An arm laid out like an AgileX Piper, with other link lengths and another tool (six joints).
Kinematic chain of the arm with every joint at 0, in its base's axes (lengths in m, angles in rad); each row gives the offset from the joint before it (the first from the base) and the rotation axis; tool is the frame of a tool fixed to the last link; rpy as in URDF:
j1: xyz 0 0 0.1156 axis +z
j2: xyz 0 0 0 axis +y
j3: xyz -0.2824 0 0.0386 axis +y
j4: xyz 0.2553 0 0.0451 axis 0.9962 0 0.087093
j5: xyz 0 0 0 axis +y
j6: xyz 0.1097 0 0.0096 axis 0.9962 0 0.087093
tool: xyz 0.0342 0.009 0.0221 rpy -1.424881 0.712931 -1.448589
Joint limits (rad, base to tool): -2.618..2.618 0..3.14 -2.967..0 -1.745..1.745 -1.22..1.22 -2.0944..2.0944
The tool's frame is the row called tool.
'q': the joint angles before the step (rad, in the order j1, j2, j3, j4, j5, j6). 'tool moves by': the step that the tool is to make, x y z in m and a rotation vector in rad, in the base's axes. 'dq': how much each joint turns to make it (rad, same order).
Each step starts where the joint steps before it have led.
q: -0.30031, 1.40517, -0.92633, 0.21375, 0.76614, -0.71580
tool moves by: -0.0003, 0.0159, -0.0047, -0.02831, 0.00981, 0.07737
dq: 0.05752, -0.00102, 0.01493, -0.02584, -0.01047, -0.01300
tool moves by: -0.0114, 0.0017, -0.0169, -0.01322, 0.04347, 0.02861
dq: 0.00011, -0.00210, 0.05750, -0.01290, -0.01320, -0.02758
